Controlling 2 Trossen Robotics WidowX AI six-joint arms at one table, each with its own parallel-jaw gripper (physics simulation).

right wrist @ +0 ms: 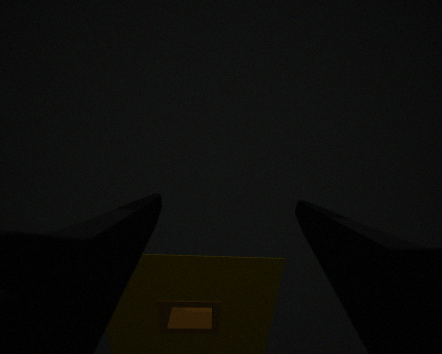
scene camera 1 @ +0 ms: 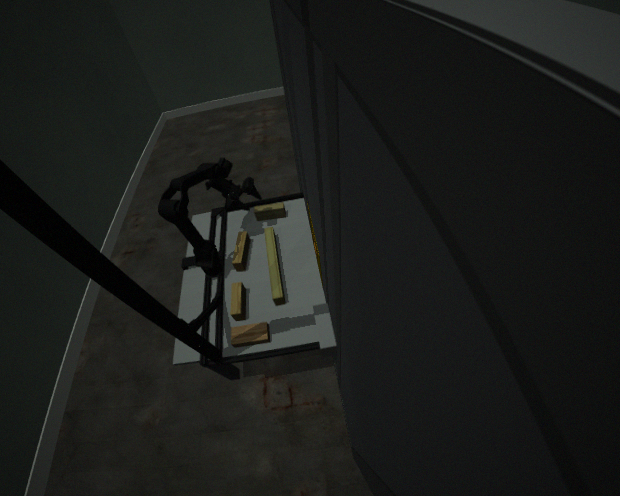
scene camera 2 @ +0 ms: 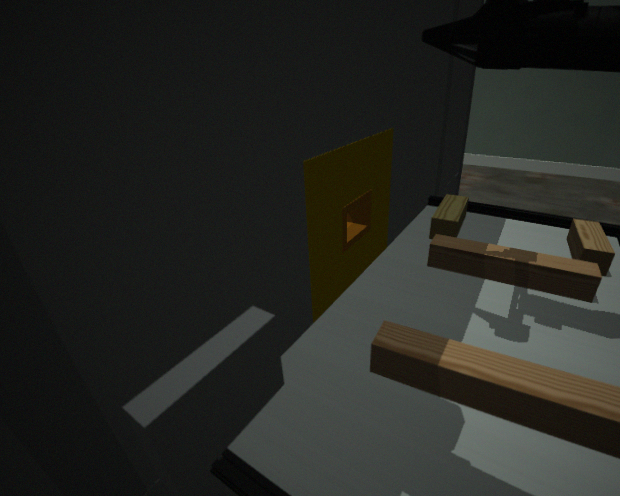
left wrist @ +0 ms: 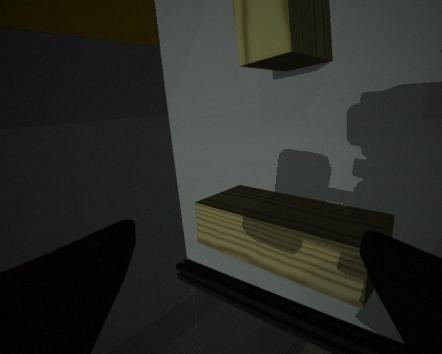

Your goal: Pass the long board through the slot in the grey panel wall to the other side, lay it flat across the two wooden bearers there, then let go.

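Where they show: left gripper, fingertip midpoint: (scene camera 1: 255, 204) (left wrist: 249, 236); right gripper, fingertip midpoint: (right wrist: 230, 203) (scene camera 2: 434, 38); left arm's base at its link origin: (scene camera 1: 214, 271).
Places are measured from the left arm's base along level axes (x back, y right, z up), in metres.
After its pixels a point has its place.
The long board (scene camera 1: 275, 266) @[x -0.267, y 0.061, z 0.042 m] (left wrist: 265, 32) @[x -0.250, y -0.131, z 0.042 m] lies on the table parallel to the grey panel wall (scene camera 1: 439, 258) @[x -0.433, y 0.609, z 0.827 m] (scene camera 2: 155, 155) @[x -0.482, y 0.334, z 0.249 m]. My left gripper (scene camera 1: 253, 202) @[x -0.216, y -0.224, z 0.117 m] (left wrist: 249, 236) @[x -0.216, y -0.224, z 0.117 m] is open and empty, above a short yellow block (scene camera 1: 269, 212) @[x -0.261, y -0.252, z 0.028 m] (left wrist: 280, 235) @[x -0.247, y -0.259, z 0.044 m] near the board's far end. Across the wall, the two wooden bearers (scene camera 2: 511, 267) @[x -0.700, y -0.070, z 0.012 m] (scene camera 2: 496, 369) @[x -0.710, y 0.174, z 0.025 m] lie apart, roughly parallel, with nothing on them. The slot's brown rim (scene camera 2: 344, 227) @[x -0.485, y 0.079, z 0.094 m] (right wrist: 190, 304) @[x -0.485, y 0.036, z 0.119 m] sits in a yellow plate (scene camera 2: 328, 191) @[x -0.483, y 0.118, z 0.158 m] (right wrist: 245, 300) @[x -0.483, y -0.045, z 0.128 m]. My right gripper (scene camera 2: 431, 37) @[x -0.565, y 0.000, z 0.326 m] (right wrist: 230, 203) @[x -0.565, y 0.000, z 0.326 m] is open and empty, high above the table, facing the wall.
In scene camera 1, more short blocks (scene camera 1: 240, 250) @[x -0.129, y -0.048, z 0.044 m] (scene camera 1: 237, 301) @[x -0.116, y 0.184, z 0.044 m] (scene camera 1: 249, 334) @[x -0.150, y 0.306, z 0.019 m] lie left of and below the board, and a black frame bar (scene camera 1: 221, 279) @[x -0.034, y 0.047, z -0.001 m] crosses the table. In scene camera 2, two short blocks (scene camera 2: 449, 212) @[x -0.567, y -0.214, z 0.028 m] (scene camera 2: 590, 240) @[x -0.810, y -0.207, z 0.025 m] lie beyond the bearers.
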